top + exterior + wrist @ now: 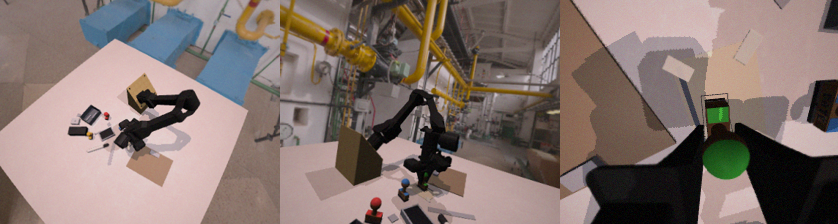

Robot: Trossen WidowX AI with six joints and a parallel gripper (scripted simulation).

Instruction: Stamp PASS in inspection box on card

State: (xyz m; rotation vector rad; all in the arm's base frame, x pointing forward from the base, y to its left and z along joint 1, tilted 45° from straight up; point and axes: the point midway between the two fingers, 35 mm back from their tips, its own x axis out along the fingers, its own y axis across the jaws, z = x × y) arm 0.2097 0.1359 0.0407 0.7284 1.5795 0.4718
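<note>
My gripper tip is right at the green-knobbed stamp. Round my gripper tip: grey ruler: 140 mm ahead, 30 mm to the right, 20 mm below; then blue-knobbed stamp: 10 mm behind, 100 mm to the right; then cream card: 10 mm ahead, 10 mm to the right, 20 mm below.
</note>
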